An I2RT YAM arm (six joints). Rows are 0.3 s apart.
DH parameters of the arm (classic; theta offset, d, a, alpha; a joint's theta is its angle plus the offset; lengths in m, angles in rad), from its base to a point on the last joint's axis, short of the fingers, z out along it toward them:
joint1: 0 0.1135 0.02 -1.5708
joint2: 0 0 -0.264 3.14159
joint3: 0.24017 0 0.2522 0
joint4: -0.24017 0 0.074 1.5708
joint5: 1.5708 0 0 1.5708
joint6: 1.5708 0.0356 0 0
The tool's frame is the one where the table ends.
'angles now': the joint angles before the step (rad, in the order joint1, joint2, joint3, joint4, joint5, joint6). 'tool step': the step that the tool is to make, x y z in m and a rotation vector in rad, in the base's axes. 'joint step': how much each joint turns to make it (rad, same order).
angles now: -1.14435 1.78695 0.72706 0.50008 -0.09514 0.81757
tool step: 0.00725 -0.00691 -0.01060 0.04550 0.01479 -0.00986
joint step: 0.01222 0.05835 0.04296 -0.03065 0.01532 0.01693
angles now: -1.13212 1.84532 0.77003 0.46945 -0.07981 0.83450
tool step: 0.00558 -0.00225 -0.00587 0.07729 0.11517 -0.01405
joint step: 0.01843 0.02304 0.05979 -0.15795 0.06896 -0.03524
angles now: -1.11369 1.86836 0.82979 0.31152 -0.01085 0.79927
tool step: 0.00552 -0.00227 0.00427 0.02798 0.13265 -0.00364
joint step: 0.01993 0.00157 0.06130 -0.14248 0.09049 -0.05974
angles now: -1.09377 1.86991 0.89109 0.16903 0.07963 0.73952
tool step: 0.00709 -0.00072 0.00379 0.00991 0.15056 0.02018
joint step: 0.02609 0.00767 0.05531 -0.11683 0.09974 -0.08138
